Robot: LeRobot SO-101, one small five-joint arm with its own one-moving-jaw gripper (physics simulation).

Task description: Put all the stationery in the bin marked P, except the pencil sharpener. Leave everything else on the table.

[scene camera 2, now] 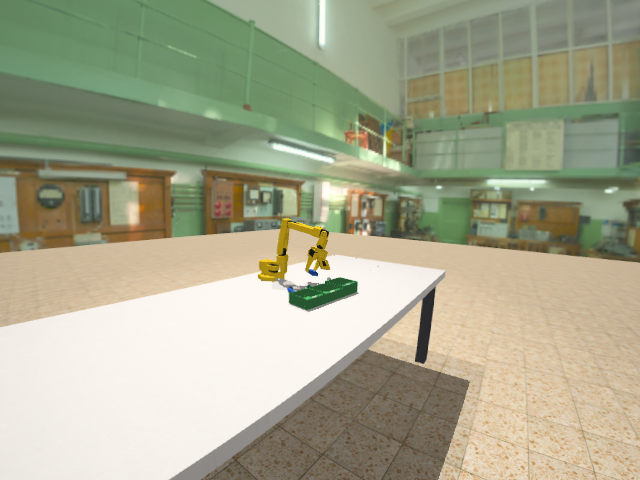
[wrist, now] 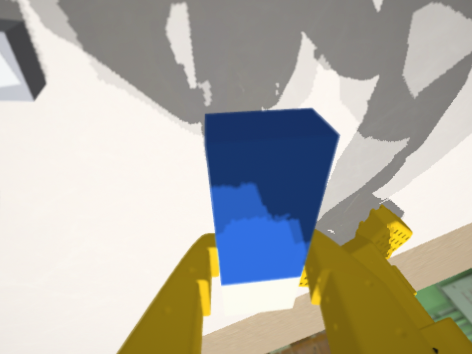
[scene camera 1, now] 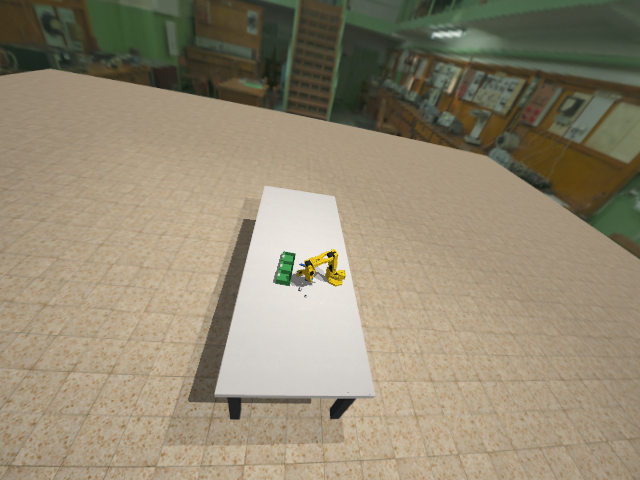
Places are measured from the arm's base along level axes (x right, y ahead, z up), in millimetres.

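Where they show: hand, its tool point: (scene camera 2: pixel 312 271) (wrist: pixel 218 248) (scene camera 1: pixel 311 281); arm's base, origin of its link: (scene camera 2: pixel 275 278) (wrist: pixel 342 234) (scene camera 1: pixel 331 279).
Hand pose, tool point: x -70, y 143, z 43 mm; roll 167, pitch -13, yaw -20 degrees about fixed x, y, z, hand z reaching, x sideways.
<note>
Things, the pixels of their centre, and the offset from my tool point. "pt": a spot on its surface instead. Level surfaces: height alone.
- eraser, middle of its body: (wrist: pixel 259 234) (scene camera 2: pixel 311 271) dx +12, dy +2, dz +2 mm
- green bin row, a spot on its surface: (scene camera 2: pixel 324 298) pt dx +172, dy +183, dz -24 mm
- blue thing, middle of its body: (scene camera 2: pixel 291 291) (scene camera 1: pixel 303 265) dx +162, dy +37, dz -36 mm
- white table, height of its surface: dz -43 mm
- pale object, a spot on its surface: (wrist: pixel 29 60) pt dx -21, dy +52, dz -38 mm
A blue block with a white end, like an eraser (wrist: pixel 265 170) (scene camera 2: pixel 312 272), is between the two jaws of my gripper (wrist: pixel 262 250) (scene camera 2: pixel 312 269). The jaws press on its two sides, and in the second scene view it hangs above the table. The green bin row (scene camera 1: pixel 282 282) (scene camera 2: pixel 324 298) has three compartments and stands in front of the arm; the letters on it cannot be read. Another blue thing (scene camera 1: pixel 301 265) (scene camera 2: pixel 290 289) lies on the table beside the bins. Two small dark things (scene camera 1: pixel 299 289) (scene camera 1: pixel 305 296) lie on the table, too small to name.
The yellow arm's base (scene camera 1: pixel 336 279) (scene camera 2: pixel 269 269) stands near one long edge of the white table (scene camera 1: pixel 294 351) (scene camera 2: pixel 180 372). A dark grey and pale object (wrist: pixel 29 60) shows at the upper left of the wrist view, on the table. The arm's shadow falls around the gripper.
</note>
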